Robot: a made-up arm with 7 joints.
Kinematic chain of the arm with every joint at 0, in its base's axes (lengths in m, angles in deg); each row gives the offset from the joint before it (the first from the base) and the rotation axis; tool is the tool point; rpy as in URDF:
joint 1: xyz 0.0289 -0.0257 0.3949 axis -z
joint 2: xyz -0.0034 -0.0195 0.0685 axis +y
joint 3: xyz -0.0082 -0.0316 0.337 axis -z
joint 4: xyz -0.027 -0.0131 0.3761 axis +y
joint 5: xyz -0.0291 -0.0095 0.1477 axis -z
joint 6: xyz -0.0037 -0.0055 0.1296 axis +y
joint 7: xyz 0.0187 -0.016 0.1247 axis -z
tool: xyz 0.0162 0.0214 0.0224 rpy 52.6 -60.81 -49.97
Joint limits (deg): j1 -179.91..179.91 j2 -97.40..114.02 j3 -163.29..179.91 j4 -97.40..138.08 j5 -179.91..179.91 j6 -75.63..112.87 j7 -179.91..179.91
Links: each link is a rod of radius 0.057 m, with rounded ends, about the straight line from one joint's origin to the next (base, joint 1, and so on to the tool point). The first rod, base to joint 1, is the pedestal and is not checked.
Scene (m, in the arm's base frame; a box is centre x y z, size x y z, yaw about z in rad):
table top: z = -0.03
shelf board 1: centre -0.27 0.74 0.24 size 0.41 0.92 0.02 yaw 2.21
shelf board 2: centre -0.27 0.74 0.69 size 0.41 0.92 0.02 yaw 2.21
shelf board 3: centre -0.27 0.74 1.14 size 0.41 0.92 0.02 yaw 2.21
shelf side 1: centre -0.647 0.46 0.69 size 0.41 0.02 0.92 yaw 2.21
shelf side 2: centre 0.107 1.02 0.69 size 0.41 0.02 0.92 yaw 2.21
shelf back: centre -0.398 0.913 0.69 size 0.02 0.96 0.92 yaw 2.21
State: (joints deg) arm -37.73 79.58 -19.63 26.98 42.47 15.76 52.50
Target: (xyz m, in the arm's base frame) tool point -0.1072 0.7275 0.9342
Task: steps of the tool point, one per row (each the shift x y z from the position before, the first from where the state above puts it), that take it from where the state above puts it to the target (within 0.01 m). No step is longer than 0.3 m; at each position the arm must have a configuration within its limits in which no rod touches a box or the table.
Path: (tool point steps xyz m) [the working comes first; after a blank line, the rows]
Joints at the target: 54.94 -59.24 -91.78 70.45 29.33 9.30 47.19
Straight joint move there: touches shelf board 3.

1: 0.0301 -0.1550 0.2146
2: -0.0461 -0.1539 0.2022
3: -0.1179 -0.1241 0.1745
4: -0.1715 -0.0693 0.1311
5: -0.1947 0.0004 0.0736
6: -0.1804 0.0686 0.0071
7: -0.1322 0.1172 -0.0603
8: -0.0627 0.1318 -0.1202
9: 0.0080 0.1076 -0.1639
10: -0.0695 0.1238 0.0096
11: -0.1032 0.1085 -0.0095

